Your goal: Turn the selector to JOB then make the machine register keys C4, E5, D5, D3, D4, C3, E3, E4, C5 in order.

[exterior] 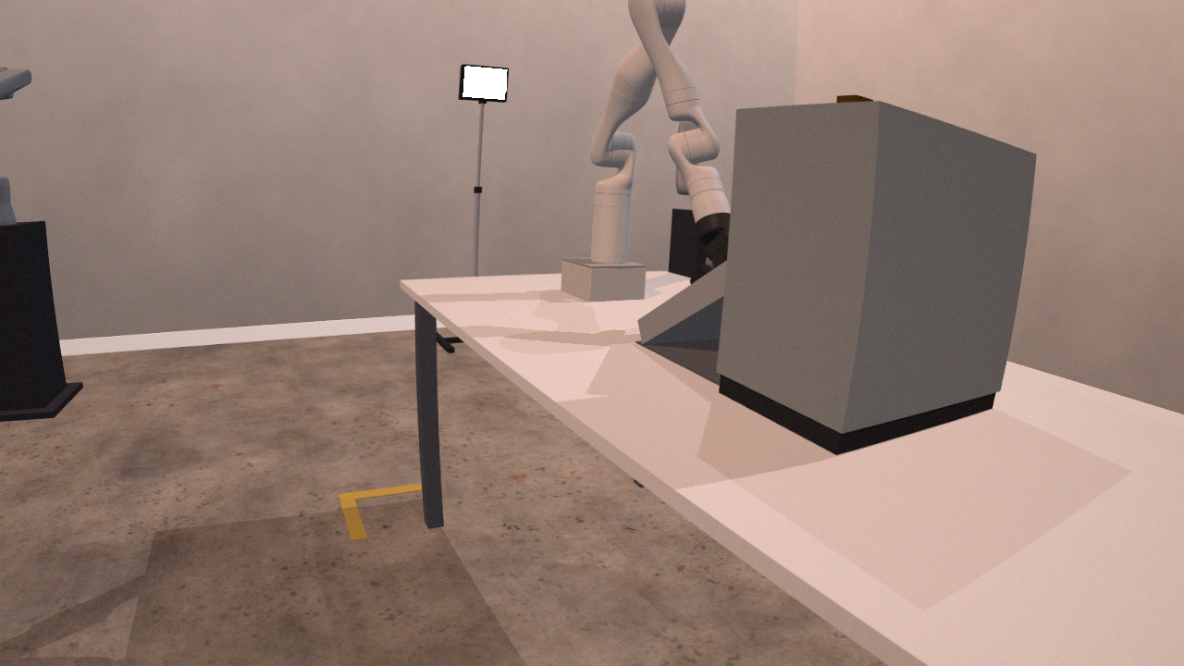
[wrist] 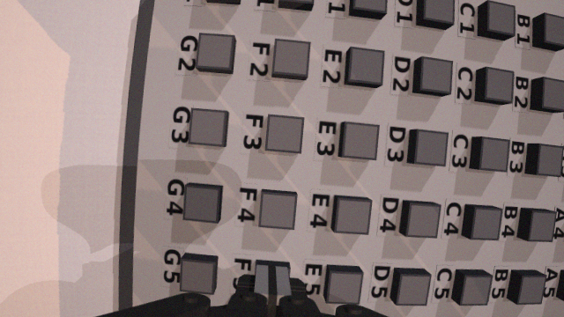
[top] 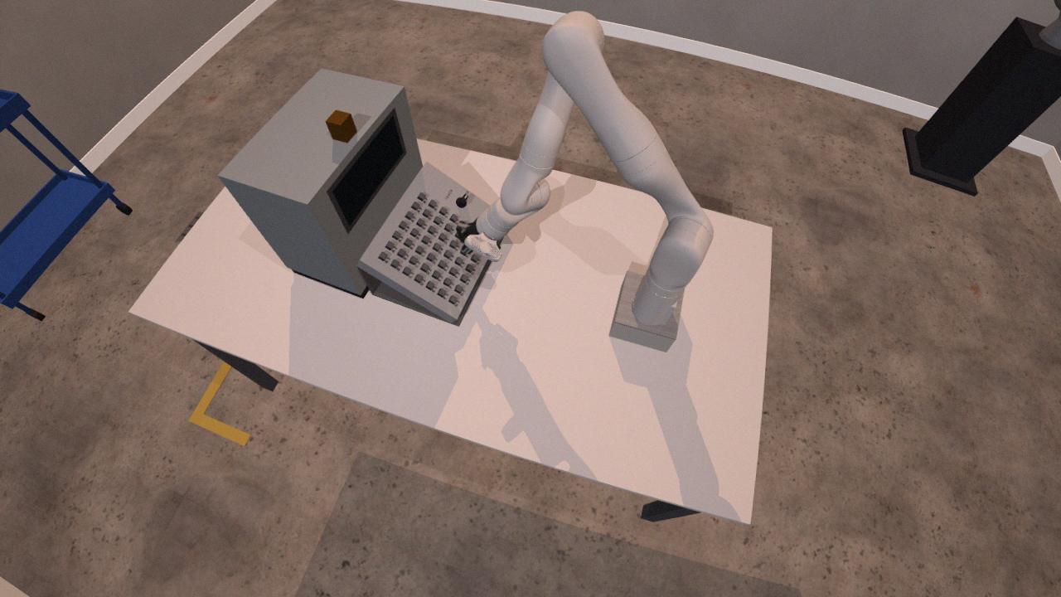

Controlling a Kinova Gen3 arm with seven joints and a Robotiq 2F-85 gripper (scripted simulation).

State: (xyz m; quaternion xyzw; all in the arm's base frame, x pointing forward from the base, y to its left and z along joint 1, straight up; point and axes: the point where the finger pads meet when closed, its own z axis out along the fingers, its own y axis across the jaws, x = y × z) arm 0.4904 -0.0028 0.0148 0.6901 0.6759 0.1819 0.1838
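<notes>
Right now my hand is 4 cm short of the key E5 and 1 cm above it. From my hand the other things lie so: key D7: 7 cm to the right, 7 cm ahead, 1 cm above; then key E3: 7 cm to the left, 4 cm ahead, 1 cm below; then key D5: 7 cm ahead, 1 cm above.
</notes>
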